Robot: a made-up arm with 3 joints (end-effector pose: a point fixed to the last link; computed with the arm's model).
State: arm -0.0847 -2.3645 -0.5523
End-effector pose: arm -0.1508 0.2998 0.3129 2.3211 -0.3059 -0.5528
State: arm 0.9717 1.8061 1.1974
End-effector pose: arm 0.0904 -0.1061 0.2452 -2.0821 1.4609 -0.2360
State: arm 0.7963 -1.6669 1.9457
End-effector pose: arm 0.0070 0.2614 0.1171 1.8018 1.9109 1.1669
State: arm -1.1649 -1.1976 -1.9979
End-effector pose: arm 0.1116 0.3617 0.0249 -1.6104 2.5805 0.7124
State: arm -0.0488 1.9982 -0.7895
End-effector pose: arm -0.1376 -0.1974 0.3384 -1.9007 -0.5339 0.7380
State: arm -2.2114 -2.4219 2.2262
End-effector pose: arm -0.1492 0.2453 0.0327 -1.4619 0.0067 1.9310
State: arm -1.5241 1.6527 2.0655
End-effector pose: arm -0.1223 -0.1465 0.1357 0.3707 0.4111 -1.6272
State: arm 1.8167 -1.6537 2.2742
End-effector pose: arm -0.0020 0.2820 0.0937 -1.8933 -1.5914 -0.4408
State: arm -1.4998 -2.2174 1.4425
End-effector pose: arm -0.1094 0.2377 0.0915 0.2206 -0.0316 2.2066
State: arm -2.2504 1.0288 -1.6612
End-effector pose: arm 0.1085 -0.2758 0.1156 1.2332 2.1135 0.3742
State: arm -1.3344 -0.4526 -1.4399
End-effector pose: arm 0.2617 0.1518 -0.0357 0.6339 -2.7104 -0.0335
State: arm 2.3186 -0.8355 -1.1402
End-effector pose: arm -0.0876 0.2596 0.3469 -0.1395 1.1058 -0.8722
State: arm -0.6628 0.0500 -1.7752
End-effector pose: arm 0.1392 -0.0223 -0.1584 -0.0551 -2.4374 0.0343
